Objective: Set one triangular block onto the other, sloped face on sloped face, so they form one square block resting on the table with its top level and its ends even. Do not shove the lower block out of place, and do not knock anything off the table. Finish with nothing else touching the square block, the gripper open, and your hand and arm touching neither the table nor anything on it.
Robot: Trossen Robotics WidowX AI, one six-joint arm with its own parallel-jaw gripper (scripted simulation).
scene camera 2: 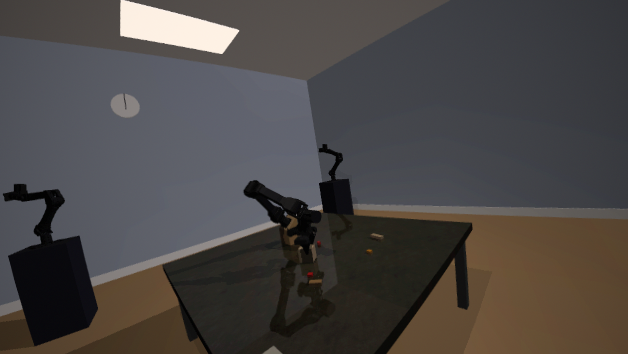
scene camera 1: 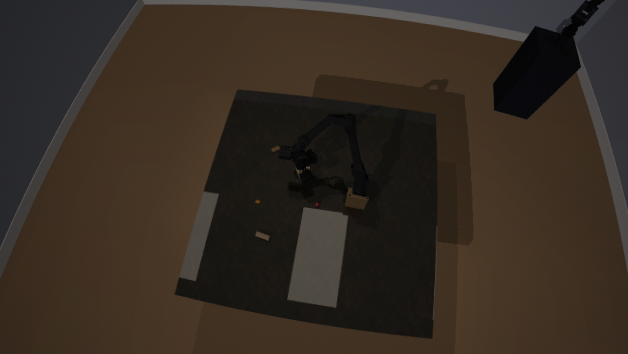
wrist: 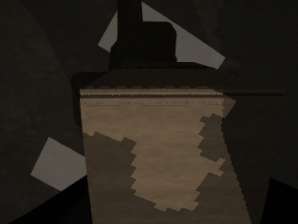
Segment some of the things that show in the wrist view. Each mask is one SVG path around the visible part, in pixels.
My gripper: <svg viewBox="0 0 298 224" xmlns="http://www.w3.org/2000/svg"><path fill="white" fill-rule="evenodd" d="M270 177L265 208L262 210L261 224L298 224L298 189ZM88 175L82 177L81 180L74 181L71 186L60 190L56 196L49 198L43 205L36 206L35 209L29 210L29 213L16 218L16 220L9 222L9 224L92 224Z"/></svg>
A tan triangular block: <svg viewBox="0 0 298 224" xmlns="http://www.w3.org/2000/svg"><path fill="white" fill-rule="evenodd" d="M80 96L82 141L84 141L86 175L88 175L92 224L261 224L262 210L265 208L267 189L269 189L271 168L273 168L275 147L277 147L279 124L281 124L285 97L223 95Z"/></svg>
